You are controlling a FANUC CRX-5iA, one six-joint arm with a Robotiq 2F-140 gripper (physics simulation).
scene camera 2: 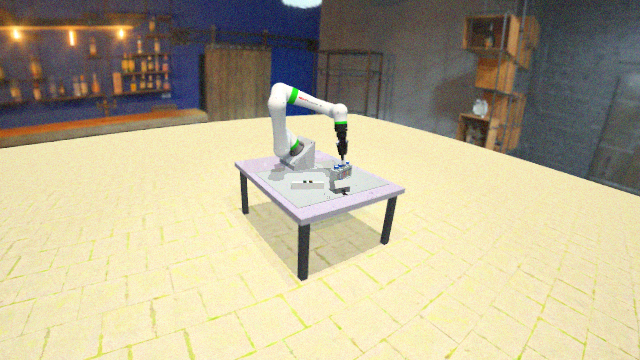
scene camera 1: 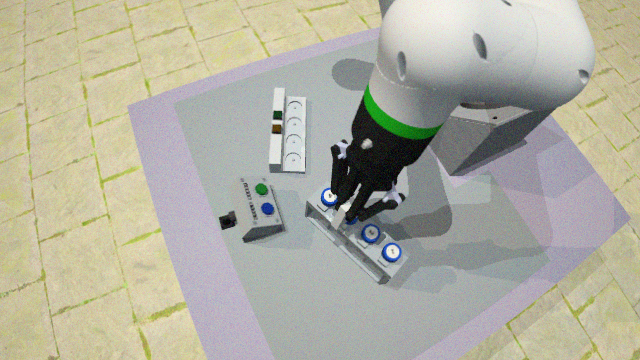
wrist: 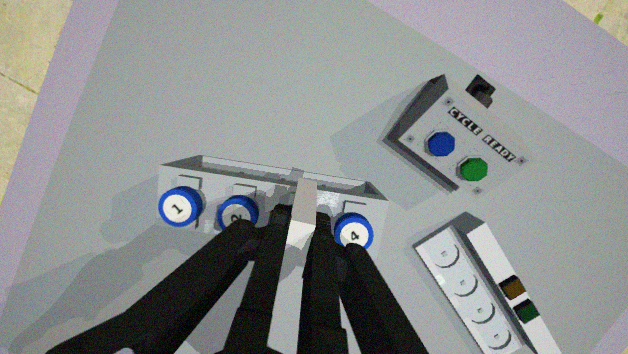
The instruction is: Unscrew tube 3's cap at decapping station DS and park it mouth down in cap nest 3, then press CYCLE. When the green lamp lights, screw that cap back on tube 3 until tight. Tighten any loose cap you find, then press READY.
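Where they show: gripper, fingertip midpoint: (scene camera 2: 343,164) (scene camera 1: 339,222) (wrist: 303,196); arm's base at its link origin: (scene camera 2: 297,149).
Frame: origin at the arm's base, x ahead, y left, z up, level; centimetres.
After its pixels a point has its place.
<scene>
The grey tube rack (scene camera 1: 368,269) {x 41.8, y 24.1, z -13.2 cm} (wrist: 263,168) {x 44.1, y 20.2, z -13.2 cm} (scene camera 2: 341,172) at station DS holds blue caps with white tops. Cap 1 (scene camera 1: 391,251) {x 39.7, y 23.6, z -1.4 cm} (wrist: 179,206) {x 39.8, y 23.6, z -1.4 cm}, cap 2 (scene camera 1: 370,232) {x 41.9, y 18.9, z -1.4 cm} (wrist: 237,211) {x 42.3, y 19.2, z -1.4 cm} and cap 4 (scene camera 1: 328,196) {x 46.7, y 9.7, z -1.5 cm} (wrist: 353,231) {x 46.6, y 10.0, z -1.4 cm} sit on their tubes. My gripper (scene camera 1: 338,218) {x 46.9, y 15.4, z -0.5 cm} (wrist: 303,196) {x 46.9, y 15.4, z -0.5 cm} (scene camera 2: 342,156) {x 46.9, y 15.4, z -0.5 cm} is shut with its pads pressed together and nothing between them. It stands over tube 3's place, between caps 2 and 4. Cap 3 is hidden behind the fingers, apart from a blue sliver in scene camera 1 (scene camera 1: 352,221) {x 44.3, y 15.8, z -1.5 cm}.
The button box has a blue CYCLE button (scene camera 1: 267,208) {x 58.0, y 6.3, z -6.5 cm} (wrist: 440,143) {x 57.9, y 6.5, z -6.6 cm} and a green READY button (scene camera 1: 261,188) {x 57.9, y 1.7, z -6.5 cm} (wrist: 473,169) {x 57.8, y 2.0, z -6.6 cm}. The white cap nest strip (scene camera 1: 295,168) {x 48.6, y -3.2, z -12.5 cm} (wrist: 423,253) {x 46.8, y -3.1, z -12.5 cm} shows empty nests. Beside it are a dark green lamp (scene camera 1: 277,115) {x 48.8, y -16.0, z -8.3 cm} (wrist: 526,311) {x 48.7, y -15.9, z -8.2 cm} and an amber lamp (scene camera 1: 276,128) {x 50.1, y -12.5, z -8.3 cm} (wrist: 511,288) {x 49.9, y -12.2, z -8.2 cm}. A small black block (scene camera 1: 228,220) {x 66.6, y 3.6, z -13.5 cm} (wrist: 481,91) {x 66.7, y 4.0, z -12.3 cm} sits by the box.
</scene>
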